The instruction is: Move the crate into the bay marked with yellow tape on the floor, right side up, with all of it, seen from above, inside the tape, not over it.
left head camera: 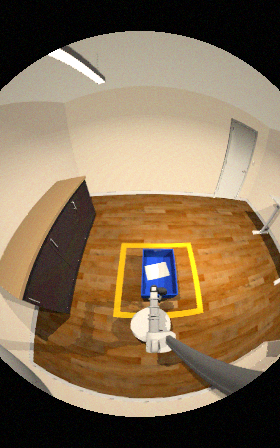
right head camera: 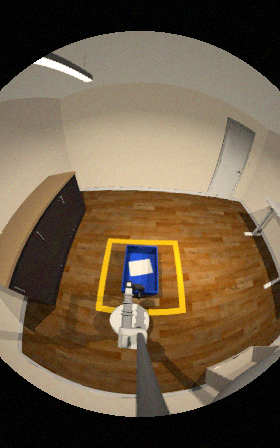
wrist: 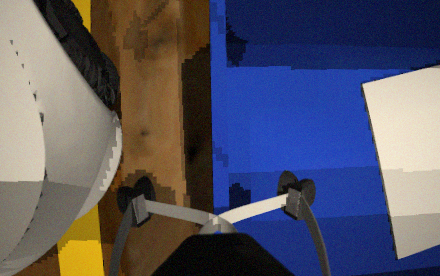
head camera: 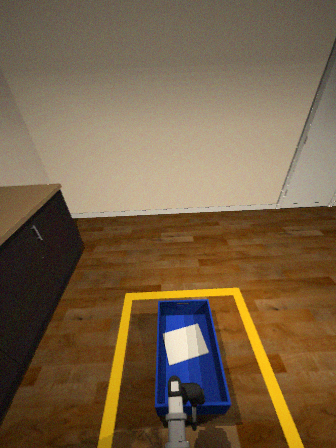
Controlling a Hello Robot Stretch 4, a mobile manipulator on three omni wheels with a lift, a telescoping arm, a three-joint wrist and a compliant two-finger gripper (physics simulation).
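Places are measured from the robot's base along level axes (x down, y right, z back), in millimetres.
Pixels of known places: gripper, fingertip midpoint: [left head camera: 158, 295] [wrist: 216, 190].
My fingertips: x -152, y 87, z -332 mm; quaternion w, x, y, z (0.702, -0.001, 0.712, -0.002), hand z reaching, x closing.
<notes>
For each thing: its top centre in the pictures, then the offset to it from my fingertips.
- blue crate, top centre: [head camera: 187, 341] [right head camera: 140, 266] [left head camera: 158, 269] dz -297, dx -40, dy +7 mm
- white sheet, top centre: [wrist: 437, 157] [head camera: 184, 342] [right head camera: 139, 266] [left head camera: 156, 270] dz -371, dx +155, dy +3 mm
The blue crate [head camera: 216, 350] [left head camera: 173, 275] [right head camera: 155, 270] [wrist: 300, 120] is upright, with a white sheet [head camera: 185, 344] [left head camera: 157, 270] [right head camera: 140, 267] [wrist: 405, 165] inside. In the head views the crate shows within the yellow tape [head camera: 117, 370] [left head camera: 120, 280] [right head camera: 179, 275] [wrist: 80, 250], its far end close to the far strip. It appears to rest on the floor. My gripper [head camera: 194, 406] [wrist: 216, 190] is open at the crate's near wall. In the wrist view one finger shows on the outer side of that wall and the other on the inner side. The contact under the crate is hidden.
My white round base [left head camera: 140, 325] [right head camera: 116, 320] [wrist: 30, 125] stands at the near tape strip. A dark cabinet [head camera: 35, 280] [left head camera: 60, 250] [right head camera: 47, 245] runs along the left. A door [left head camera: 237, 160] [right head camera: 232, 160] is at the far right.
</notes>
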